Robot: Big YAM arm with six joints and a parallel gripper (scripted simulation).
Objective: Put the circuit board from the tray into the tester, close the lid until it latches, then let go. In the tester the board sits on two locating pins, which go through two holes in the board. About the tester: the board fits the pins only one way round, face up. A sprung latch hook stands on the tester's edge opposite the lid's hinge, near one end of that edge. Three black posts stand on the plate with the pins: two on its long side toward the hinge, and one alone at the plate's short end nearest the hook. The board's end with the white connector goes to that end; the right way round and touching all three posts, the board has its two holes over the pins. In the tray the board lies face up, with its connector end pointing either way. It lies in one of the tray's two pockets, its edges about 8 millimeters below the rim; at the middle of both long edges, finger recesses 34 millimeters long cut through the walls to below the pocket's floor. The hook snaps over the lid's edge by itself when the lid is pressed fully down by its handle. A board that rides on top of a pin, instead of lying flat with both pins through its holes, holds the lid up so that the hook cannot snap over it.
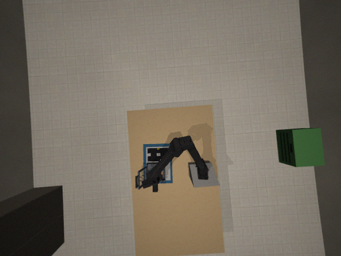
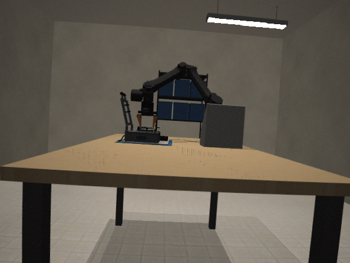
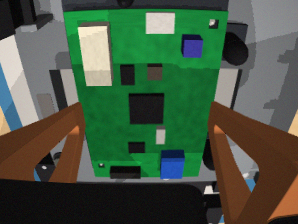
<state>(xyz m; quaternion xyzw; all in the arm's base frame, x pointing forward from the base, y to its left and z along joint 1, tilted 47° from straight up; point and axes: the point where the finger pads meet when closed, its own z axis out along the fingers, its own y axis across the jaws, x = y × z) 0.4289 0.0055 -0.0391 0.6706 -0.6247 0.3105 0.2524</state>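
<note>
The green circuit board lies right at my hand. Round my hand: black latch hook 6 cm behind, 6 cm to the left; dark pin plate 1 cm to the left, 1 cm below; tester lid 12 cm ahead, 10 cm above.
</note>
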